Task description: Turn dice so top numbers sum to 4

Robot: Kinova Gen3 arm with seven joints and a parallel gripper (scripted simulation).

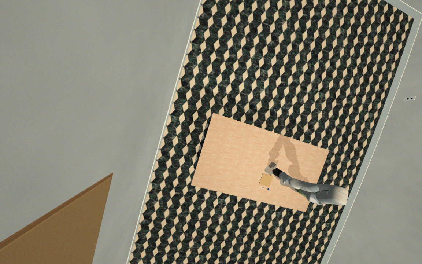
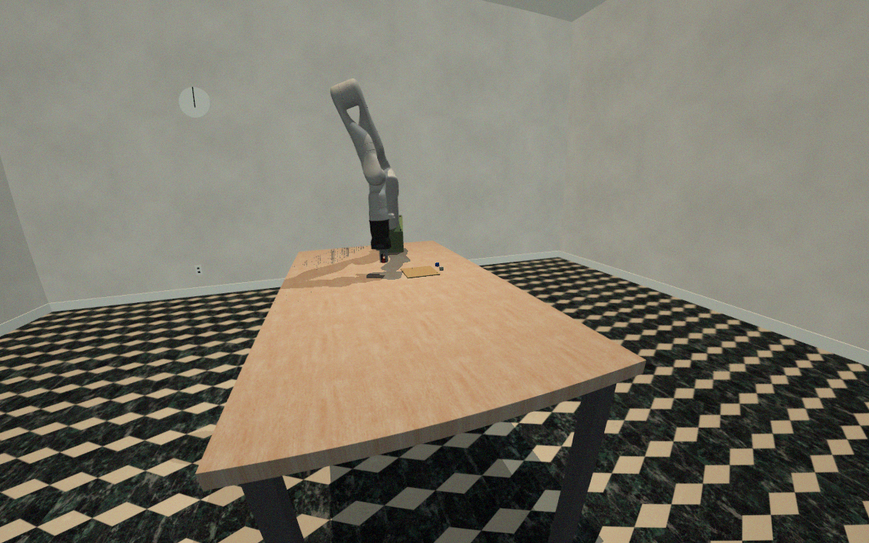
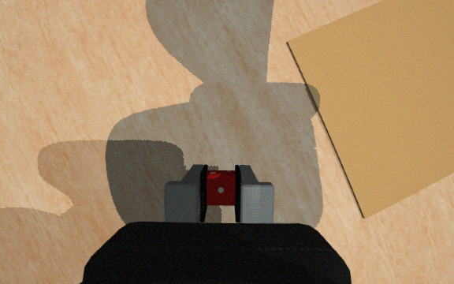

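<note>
Now: hand 15 cm to the right of the tan mat, 7 cm above it and 1 cm short of it. The rest, counted from my hand: blue die: 26 cm to the left, 7 cm below, 5 cm behind; red die: 1 cm below; white die: 25 cm to the left, 7 cm below, 2 cm ahead.
</note>
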